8 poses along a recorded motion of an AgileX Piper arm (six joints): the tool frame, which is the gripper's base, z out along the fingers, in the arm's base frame.
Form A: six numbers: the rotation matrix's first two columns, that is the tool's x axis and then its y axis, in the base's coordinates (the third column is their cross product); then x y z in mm.
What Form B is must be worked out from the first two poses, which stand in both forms.
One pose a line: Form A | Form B
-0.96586, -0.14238, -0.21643, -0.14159, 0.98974, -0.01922, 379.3, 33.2, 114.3 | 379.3, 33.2, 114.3, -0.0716, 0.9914, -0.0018, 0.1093
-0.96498, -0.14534, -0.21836, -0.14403, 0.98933, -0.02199, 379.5, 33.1, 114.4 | 379.5, 33.1, 114.4, -0.0730, 0.9912, -0.0030, 0.1104
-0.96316, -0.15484, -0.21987, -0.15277, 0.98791, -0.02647, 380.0, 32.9, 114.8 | 380.0, 32.9, 114.8, -0.0776, 0.9907, -0.0046, 0.1113
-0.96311, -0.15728, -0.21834, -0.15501, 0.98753, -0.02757, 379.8, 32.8, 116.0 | 379.8, 32.8, 116.0, -0.0788, 0.9907, -0.0051, 0.1106
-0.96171, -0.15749, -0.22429, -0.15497, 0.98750, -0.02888, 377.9, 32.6, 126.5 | 377.9, 32.6, 126.5, -0.0789, 0.9904, -0.0055, 0.1137
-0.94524, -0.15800, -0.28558, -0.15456, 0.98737, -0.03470, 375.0, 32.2, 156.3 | 375.0, 32.2, 156.3, -0.0792, 0.9862, -0.0059, 0.1453
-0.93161, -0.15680, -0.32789, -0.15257, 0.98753, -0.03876, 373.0, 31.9, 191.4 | 373.0, 31.9, 191.4, -0.0787, 0.9827, -0.0063, 0.1673
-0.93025, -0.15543, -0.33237, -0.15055, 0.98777, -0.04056, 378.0, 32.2, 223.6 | 378.0, 32.2, 223.6, -0.0779, 0.9824, -0.0072, 0.1697
